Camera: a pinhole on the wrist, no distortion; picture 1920 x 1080 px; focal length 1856.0 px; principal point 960.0 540.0 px. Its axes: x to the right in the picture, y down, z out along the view. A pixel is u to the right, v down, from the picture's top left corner.
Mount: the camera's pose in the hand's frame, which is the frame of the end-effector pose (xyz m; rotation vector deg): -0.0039 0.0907 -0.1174 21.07 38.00 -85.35
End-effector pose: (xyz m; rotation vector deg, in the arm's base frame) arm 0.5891 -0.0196 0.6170 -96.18 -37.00 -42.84
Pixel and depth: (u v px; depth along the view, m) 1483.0 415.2 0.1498
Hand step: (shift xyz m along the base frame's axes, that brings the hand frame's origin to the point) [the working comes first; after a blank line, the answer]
In the camera's frame: 0.0422 -0.0101 0.1498

-0.0223 -0.0171 0.0343
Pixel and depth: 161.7 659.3 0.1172
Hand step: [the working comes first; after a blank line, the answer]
In the camera's frame: -0.0504 0.0075 0.1172

0.0626 -0.0094 -0.0175
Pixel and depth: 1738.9 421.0 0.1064
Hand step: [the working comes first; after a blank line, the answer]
In the camera's frame: 0.0447 -0.0068 0.1064

-0.0121 -0.0574 0.0211
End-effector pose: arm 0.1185 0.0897 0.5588 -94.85 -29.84 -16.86
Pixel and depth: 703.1 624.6 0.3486
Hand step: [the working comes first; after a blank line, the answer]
In the camera's frame: -0.0483 0.0159 0.3486

0.0068 0.1955 0.0796
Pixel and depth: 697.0 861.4 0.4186
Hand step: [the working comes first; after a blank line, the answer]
In the camera's frame: -0.0593 0.0725 0.4186

0.0460 0.2598 0.1301
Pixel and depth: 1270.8 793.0 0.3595
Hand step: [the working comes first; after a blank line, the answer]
In the camera's frame: 0.0602 0.0490 0.3595

-0.0058 0.1456 0.1813
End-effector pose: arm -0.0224 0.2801 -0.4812 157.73 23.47 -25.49
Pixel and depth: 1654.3 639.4 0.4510
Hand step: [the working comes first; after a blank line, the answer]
In the camera's frame: 0.1687 0.0242 0.4510

-0.0503 0.2627 -0.2276
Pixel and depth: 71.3 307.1 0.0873
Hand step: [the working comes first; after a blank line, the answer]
In the camera's frame: -0.0418 -0.0110 0.0873

0.0312 -0.0547 0.0378
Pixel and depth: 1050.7 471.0 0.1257
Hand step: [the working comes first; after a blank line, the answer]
In the camera's frame: 0.0061 -0.0047 0.1257

0.0213 0.0031 0.0185
